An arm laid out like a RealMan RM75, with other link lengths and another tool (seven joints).
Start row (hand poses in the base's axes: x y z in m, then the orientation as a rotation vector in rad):
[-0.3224, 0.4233, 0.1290, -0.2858, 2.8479, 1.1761]
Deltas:
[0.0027, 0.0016, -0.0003, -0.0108, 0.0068, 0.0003]
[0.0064, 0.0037, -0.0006, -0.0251, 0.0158, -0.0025]
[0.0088, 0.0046, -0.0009, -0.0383, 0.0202, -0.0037]
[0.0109, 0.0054, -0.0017, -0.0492, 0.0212, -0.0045]
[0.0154, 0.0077, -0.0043, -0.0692, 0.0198, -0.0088]
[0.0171, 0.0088, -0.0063, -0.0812, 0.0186, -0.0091]
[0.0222, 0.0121, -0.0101, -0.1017, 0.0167, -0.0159]
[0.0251, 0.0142, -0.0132, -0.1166, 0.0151, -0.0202]
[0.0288, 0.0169, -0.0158, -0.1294, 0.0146, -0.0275]
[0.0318, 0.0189, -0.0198, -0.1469, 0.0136, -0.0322]
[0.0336, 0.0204, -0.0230, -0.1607, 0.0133, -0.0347]
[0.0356, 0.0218, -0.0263, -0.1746, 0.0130, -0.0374]
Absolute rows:
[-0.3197, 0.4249, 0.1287, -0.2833, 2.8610, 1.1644]
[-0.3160, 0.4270, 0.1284, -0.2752, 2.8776, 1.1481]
[-0.3136, 0.4279, 0.1281, -0.2717, 2.8897, 1.1314]
[-0.3115, 0.4287, 0.1273, -0.2705, 2.8974, 1.1163]
[-0.3070, 0.4310, 0.1247, -0.2657, 2.9080, 1.0865]
[-0.3053, 0.4321, 0.1227, -0.2664, 2.9144, 1.0689]
[-0.3002, 0.4354, 0.1189, -0.2582, 2.9238, 1.0376]
[-0.2973, 0.4375, 0.1158, -0.2533, 2.9304, 1.0149]
[-0.2936, 0.4402, 0.1132, -0.2433, 2.9358, 0.9951]
[-0.2906, 0.4422, 0.1092, -0.2376, 2.9440, 0.9688]
[-0.2888, 0.4437, 0.1060, -0.2345, 2.9510, 0.9483]
[-0.2868, 0.4451, 0.1027, -0.2312, 2.9578, 0.9277]

